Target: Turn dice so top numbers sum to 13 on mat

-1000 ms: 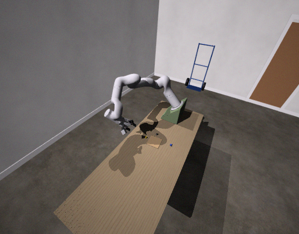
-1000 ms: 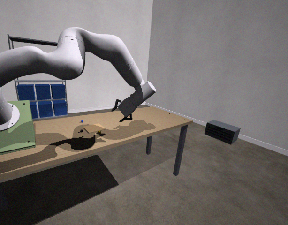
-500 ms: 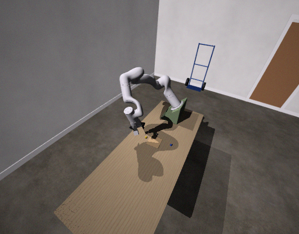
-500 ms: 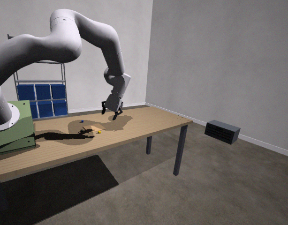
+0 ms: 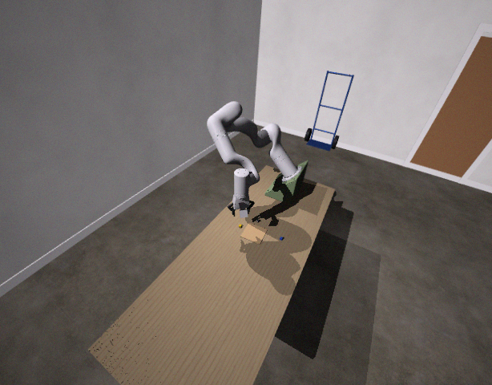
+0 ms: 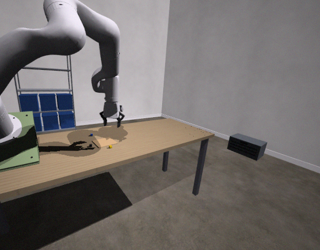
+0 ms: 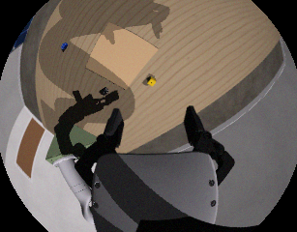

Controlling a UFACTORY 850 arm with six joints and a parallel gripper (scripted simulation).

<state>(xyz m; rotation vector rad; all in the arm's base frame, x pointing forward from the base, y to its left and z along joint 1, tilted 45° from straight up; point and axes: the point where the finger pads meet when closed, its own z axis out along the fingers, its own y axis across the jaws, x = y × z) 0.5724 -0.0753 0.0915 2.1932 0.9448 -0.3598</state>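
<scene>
My hand is 20 mm past the yellow die, 10 mm to the left of it and 150 mm above it. The rest, counted from my hand: black die 130 mm behind, 70 mm to the left, 150 mm below; blue die 70 mm behind, 270 mm to the left, 150 mm below; tan mat 20 mm behind, 100 mm to the left, 160 mm below.
</scene>
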